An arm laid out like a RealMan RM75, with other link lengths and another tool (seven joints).
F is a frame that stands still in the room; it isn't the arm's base.
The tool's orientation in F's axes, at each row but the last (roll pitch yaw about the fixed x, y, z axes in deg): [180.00 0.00 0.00]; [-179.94 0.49 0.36]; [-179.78 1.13 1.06]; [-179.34 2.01 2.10]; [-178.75 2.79 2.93]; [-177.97 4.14 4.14]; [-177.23 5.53 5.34]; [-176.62 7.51 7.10]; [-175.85 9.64 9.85]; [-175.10 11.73 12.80]
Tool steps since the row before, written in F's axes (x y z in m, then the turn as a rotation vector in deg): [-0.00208 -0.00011 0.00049 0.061 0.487 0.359]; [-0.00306 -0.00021 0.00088 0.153 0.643 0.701]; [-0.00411 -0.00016 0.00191 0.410 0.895 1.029]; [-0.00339 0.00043 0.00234 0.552 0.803 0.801]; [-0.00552 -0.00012 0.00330 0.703 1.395 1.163]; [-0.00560 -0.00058 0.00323 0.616 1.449 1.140]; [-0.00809 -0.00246 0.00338 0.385 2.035 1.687]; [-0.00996 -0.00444 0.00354 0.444 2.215 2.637]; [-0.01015 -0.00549 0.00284 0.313 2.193 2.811]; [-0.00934 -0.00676 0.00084 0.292 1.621 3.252]
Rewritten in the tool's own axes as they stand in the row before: [-0.00208 0.00011 -0.00049 0.061 -0.487 -0.359]; [-0.00307 0.00019 -0.00085 0.151 -0.643 -0.702]; [-0.00415 0.00008 -0.00183 0.406 -0.891 -1.034]; [-0.00345 -0.00058 -0.00221 0.553 -0.792 -0.812]; [-0.00567 -0.00023 -0.00302 0.716 -1.383 -1.169]; [-0.00585 0.00007 -0.00282 0.635 -1.442 -1.139]; [-0.00857 0.00157 -0.00264 0.407 -2.072 -1.636]; [-0.01081 0.00304 -0.00233 0.364 -2.299 -2.577]; [-0.01126 0.00359 -0.00123 0.203 -2.310 -2.726]; [-0.01055 0.00462 0.00094 -0.031 -1.794 -3.173]
